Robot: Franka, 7 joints.
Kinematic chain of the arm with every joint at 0, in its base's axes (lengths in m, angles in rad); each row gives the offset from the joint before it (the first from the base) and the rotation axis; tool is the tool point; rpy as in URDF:
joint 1: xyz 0 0 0.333 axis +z
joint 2: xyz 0 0 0 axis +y
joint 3: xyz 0 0 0.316 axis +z
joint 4: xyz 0.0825 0 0 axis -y
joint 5: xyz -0.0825 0 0.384 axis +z
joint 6: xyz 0 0 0 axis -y
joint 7: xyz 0.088 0 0 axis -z
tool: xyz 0 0 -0.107 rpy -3.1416 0 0
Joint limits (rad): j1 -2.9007..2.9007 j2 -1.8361..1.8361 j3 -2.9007..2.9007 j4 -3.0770..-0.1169 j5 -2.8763..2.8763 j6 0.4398..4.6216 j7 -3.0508..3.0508
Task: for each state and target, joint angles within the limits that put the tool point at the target. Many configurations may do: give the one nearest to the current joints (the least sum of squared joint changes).
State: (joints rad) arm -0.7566 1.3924 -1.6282 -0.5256 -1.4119 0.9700 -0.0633
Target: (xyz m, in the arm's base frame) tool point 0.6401 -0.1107 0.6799
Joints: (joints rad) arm -0.1146 1.2835 -1.7815 -0.1578 -1.5432 0.9754 -0.0633
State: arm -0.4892 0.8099 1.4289 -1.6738 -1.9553 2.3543 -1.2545
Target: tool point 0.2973 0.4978 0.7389
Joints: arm -0.4181 0.6789 1.9044 -1.6440 -1.9551 2.4625 -1.2545
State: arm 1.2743 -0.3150 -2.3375 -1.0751 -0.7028 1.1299 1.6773
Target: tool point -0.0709 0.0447 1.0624
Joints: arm 1.3224 0.3222 -2.9007 -0.3217 -1.1617 0.9667 1.6773
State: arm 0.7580 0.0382 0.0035 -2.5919 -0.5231 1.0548 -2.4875
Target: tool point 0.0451 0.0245 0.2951
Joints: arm 0.7255 0.1357 -0.0290 -3.0770 -0.0754 0.5918 -2.4875
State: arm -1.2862 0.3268 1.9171 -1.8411 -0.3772 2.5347 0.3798
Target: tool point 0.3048 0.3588 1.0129
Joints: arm -1.1934 -0.0156 2.0155 -1.0231 -0.3470 2.6972 0.3798
